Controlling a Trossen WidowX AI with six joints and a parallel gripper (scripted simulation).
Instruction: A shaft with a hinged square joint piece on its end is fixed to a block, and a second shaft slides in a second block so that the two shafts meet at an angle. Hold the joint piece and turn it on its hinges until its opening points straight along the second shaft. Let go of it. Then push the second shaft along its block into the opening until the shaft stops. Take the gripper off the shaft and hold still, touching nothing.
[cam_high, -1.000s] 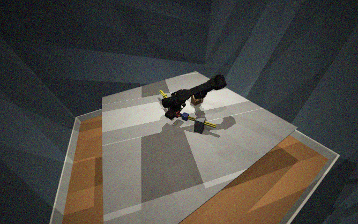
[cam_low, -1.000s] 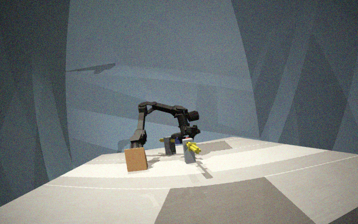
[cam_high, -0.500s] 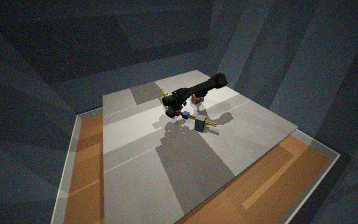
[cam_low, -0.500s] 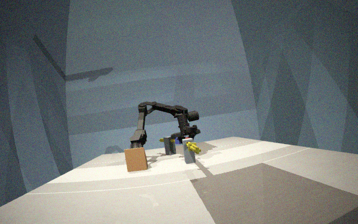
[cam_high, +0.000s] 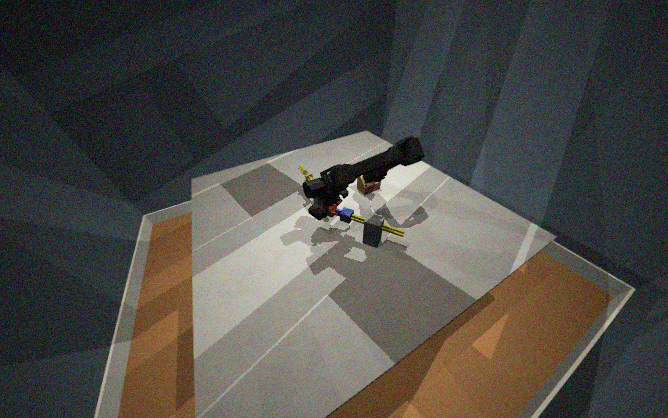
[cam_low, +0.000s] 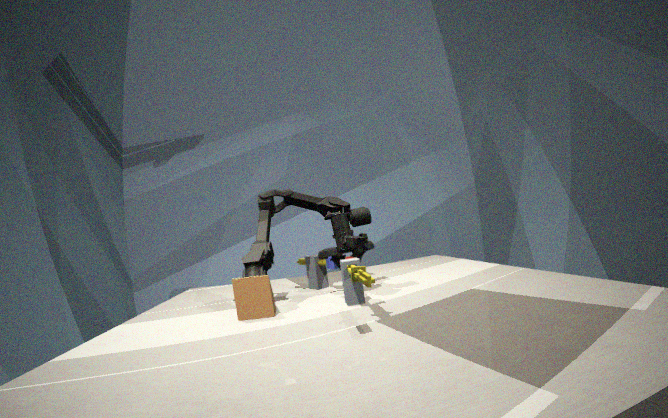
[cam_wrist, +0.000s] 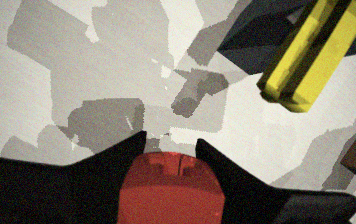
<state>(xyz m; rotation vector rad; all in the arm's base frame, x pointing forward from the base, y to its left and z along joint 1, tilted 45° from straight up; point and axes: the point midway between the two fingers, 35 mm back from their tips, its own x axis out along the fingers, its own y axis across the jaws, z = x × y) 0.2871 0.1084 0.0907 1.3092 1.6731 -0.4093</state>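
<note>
Right now the red joint piece is 40 mm above my gripper tip, 20 mm to the left of it and 10 mm behind it.
</note>
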